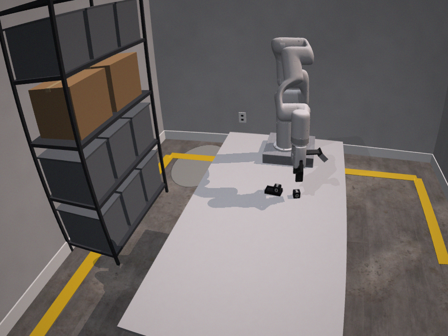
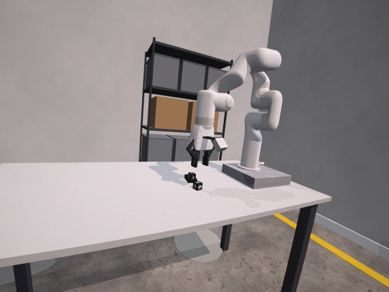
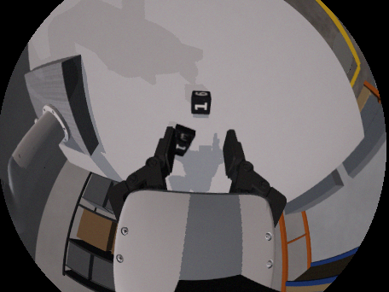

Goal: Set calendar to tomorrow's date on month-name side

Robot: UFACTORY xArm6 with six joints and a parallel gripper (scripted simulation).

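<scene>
My hand is 10 cm above the black cube.
</scene>
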